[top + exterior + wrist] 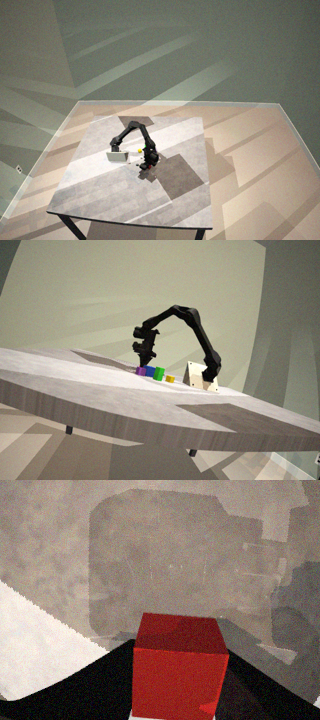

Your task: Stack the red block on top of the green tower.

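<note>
My gripper tip is 210 mm to the right of the yellow block and 100 mm past it. Round my gripper tip: red block 10 mm above; then purple block 200 mm to the left, 40 mm ahead; then blue block 150 mm to the left, 10 mm behind.
</note>
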